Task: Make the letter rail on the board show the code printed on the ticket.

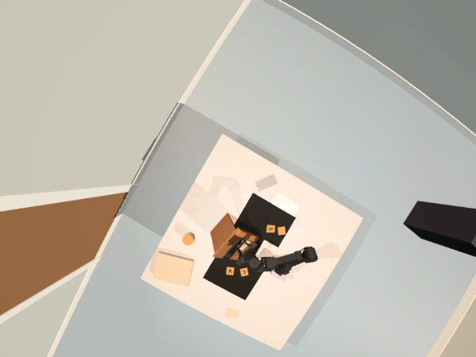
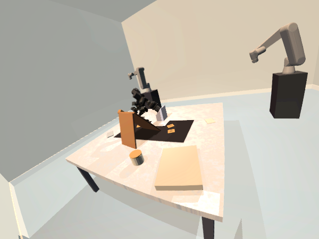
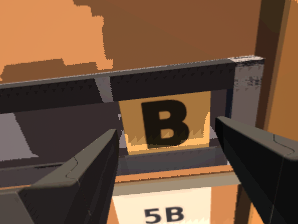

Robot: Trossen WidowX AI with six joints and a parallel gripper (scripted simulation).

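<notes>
My gripper tip is 1 cm short of the letter tile and 1 cm above it. The rest, counted from my gripper tip: black mat 15 cm behind, 4 cm to the left, 18 cm below; then grey block 7 cm ahead, 44 cm to the right, 18 cm below; then white ticket 5 cm behind, 1 cm to the left, 8 cm below.
</notes>
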